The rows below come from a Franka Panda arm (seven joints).
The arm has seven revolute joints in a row. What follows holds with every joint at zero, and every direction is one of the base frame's.
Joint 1 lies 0.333 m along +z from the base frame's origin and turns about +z.
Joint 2 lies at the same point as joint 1 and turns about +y.
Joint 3 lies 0.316 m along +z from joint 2 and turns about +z.
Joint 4 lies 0.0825 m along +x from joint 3 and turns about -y.
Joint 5 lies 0.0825 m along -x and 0.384 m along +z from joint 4 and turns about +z.
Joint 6 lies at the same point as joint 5 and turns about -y.
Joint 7 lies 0.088 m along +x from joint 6 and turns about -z.
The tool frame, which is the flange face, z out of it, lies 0.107 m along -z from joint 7; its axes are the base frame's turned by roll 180, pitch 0 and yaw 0 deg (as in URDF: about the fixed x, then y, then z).
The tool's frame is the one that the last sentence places.
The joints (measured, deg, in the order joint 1, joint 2, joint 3, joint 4, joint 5, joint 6, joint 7), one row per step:
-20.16 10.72 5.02 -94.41 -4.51 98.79 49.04
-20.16 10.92 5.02 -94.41 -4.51 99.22 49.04
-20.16 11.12 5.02 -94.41 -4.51 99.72 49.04
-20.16 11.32 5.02 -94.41 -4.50 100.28 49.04
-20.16 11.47 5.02 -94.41 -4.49 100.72 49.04
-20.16 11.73 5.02 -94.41 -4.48 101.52 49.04
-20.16 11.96 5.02 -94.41 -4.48 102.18 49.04
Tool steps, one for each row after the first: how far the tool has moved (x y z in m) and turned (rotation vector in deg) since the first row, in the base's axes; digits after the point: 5 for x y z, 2 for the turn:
0.00137 -0.00037 -0.00155 -0.04 -0.23 0.03
0.00287 -0.00076 -0.00301 -0.09 -0.53 0.06
0.00449 -0.00116 -0.00439 -0.14 -0.88 0.09
0.00573 -0.00147 -0.00539 -0.19 -1.17 0.11
0.00795 -0.00202 -0.00708 -0.28 -1.70 0.15
0.00980 -0.00249 -0.00864 -0.36 -2.13 0.19

